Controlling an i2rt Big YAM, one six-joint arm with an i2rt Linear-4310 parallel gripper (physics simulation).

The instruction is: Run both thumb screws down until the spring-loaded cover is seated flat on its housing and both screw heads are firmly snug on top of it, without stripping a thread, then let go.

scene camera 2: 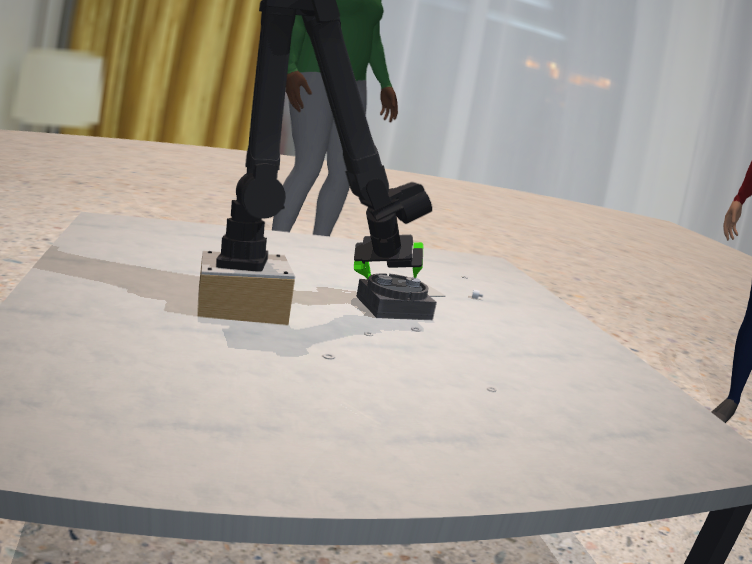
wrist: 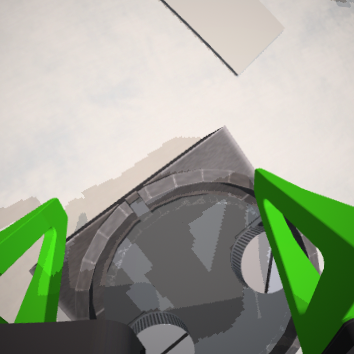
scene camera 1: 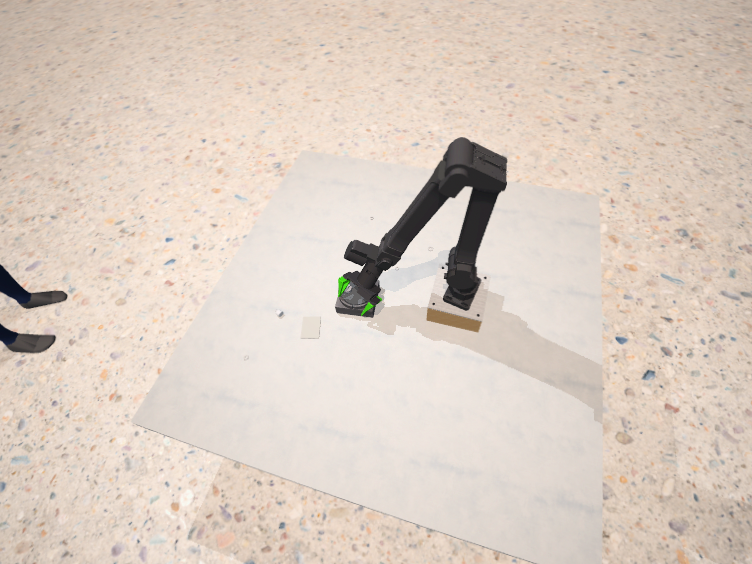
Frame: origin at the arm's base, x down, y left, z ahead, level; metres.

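Seen in the pictures: gripper, between the fingertips: [scene camera 2: 392,277] [wrist: 155,193] [scene camera 1: 350,305]; arm's base, origin of its link: [scene camera 2: 242,262] [scene camera 1: 461,290].
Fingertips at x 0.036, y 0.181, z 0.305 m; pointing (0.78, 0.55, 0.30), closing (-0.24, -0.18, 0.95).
Observation:
Pixels of each thing's top centre, then the offset from my fingertips to it. "pt": a spot on its surface instead. Level surfaces: height alone.
- black square housing, centre of its top: [wrist: 210,299] [scene camera 2: 398,282] [scene camera 1: 356,290] dx -0.007, dy -0.057, dz +0.007 m
- dark round cover, centre of its top: [wrist: 209,297] [scene camera 2: 398,283] [scene camera 1: 356,290] dx -0.006, dy -0.056, dz +0.007 m
- right screw, centre of its top: [wrist: 270,261] [scene camera 2: 413,279] dx -0.017, dy -0.047, dz +0.038 m
- lower screw, a spot on its surface: [wrist: 167,342] pt dx -0.018, dy -0.062, dz -0.019 m
- thin pale plate, centre of its top: [wrist: 224,10] [scene camera 2: 425,289] [scene camera 1: 310,327] dx +0.045, dy +0.106, dz +0.096 m
- small metal part, centre of its top: [scene camera 2: 478,290] [scene camera 1: 277,310] dx +0.029, dy +0.108, dz +0.222 m
- ring, centre of its top: [scene camera 2: 328,355] dx +0.046, dy -0.363, dz -0.127 m
- table, height of its surface: dx +0.049 m
The black square housing [scene camera 1: 354,310] [scene camera 2: 405,310] [wrist: 217,152] stands on the table with a round ring on top. The dark round cover [wrist: 175,245] lies inside the ring; I cannot tell whether it is seated flat. Two slotted thumb screws stand on the cover: the right screw [wrist: 255,267] is partly hidden by the right finger, and the lower screw [wrist: 167,342] is cut off by the wrist view's bottom edge. My gripper [scene camera 1: 354,298] [scene camera 2: 392,276] [wrist: 155,193] is open and empty, its green fingers low over the housing, one toward each side. The screws' depth is unclear.
A thin pale plate [scene camera 1: 311,327] [wrist: 230,30] lies beside the housing. A small metal part [scene camera 1: 279,313] [scene camera 2: 476,295] lies beyond it. Several small rings, such as one ring [scene camera 2: 328,356], lie scattered on the table [scene camera 2: 242,437]. The arm's base block [scene camera 1: 454,318] [scene camera 2: 246,297] stands nearby.

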